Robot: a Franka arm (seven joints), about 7 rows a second.
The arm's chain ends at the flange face. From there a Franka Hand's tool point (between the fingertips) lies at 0.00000 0.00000 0.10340 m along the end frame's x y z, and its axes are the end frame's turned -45 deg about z.
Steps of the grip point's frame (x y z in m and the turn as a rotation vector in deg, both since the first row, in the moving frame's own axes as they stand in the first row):
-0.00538 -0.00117 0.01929 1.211 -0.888 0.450
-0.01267 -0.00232 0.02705 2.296 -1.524 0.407
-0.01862 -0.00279 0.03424 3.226 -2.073 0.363
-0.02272 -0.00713 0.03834 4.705 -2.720 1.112
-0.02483 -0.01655 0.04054 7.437 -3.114 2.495
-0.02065 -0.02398 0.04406 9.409 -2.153 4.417
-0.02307 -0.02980 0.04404 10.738 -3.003 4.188
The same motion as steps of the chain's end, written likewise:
-0.00195 0.00340 0.01933 0.228 -1.484 0.450
-0.00573 0.00832 0.02717 0.546 -2.701 0.407
-0.00839 0.01269 0.03447 0.815 -3.747 0.363
-0.01167 0.01364 0.03880 1.404 -5.250 1.112
-0.01596 0.01164 0.04156 3.057 -7.461 2.495
-0.01724 0.00742 0.04552 5.131 -8.176 4.417
-0.02034 0.00568 0.04599 5.469 -9.716 4.188

